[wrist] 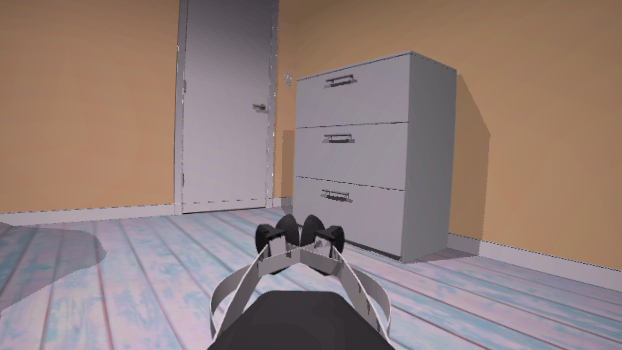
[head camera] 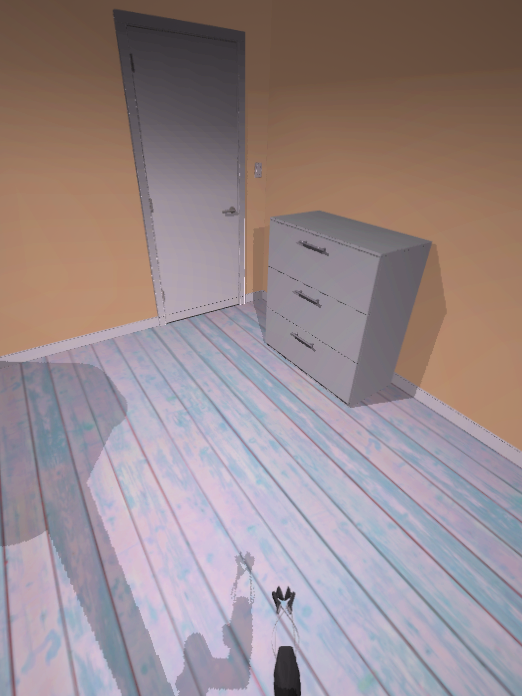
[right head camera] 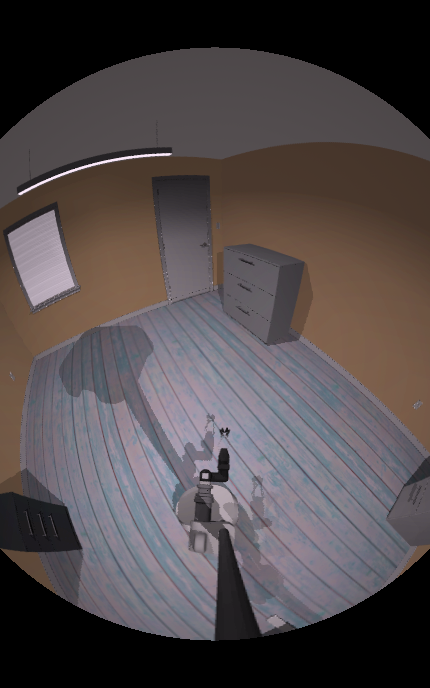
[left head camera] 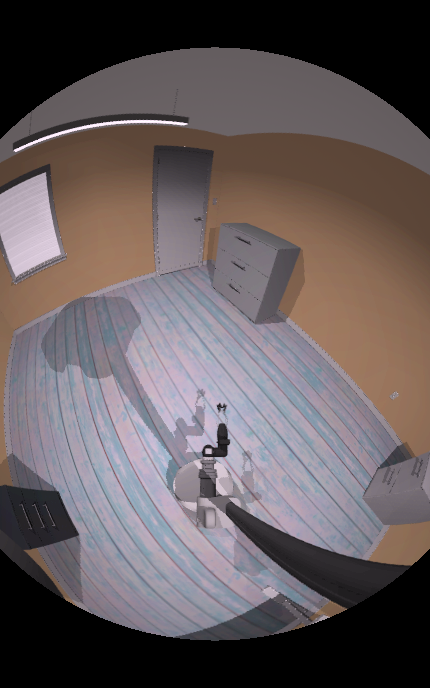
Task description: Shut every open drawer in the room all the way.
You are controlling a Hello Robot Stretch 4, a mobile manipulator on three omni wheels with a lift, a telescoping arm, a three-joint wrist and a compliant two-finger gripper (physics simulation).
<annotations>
same spot on grey door: (right head camera: 181,203) = (head camera: 186,108)
</annotations>
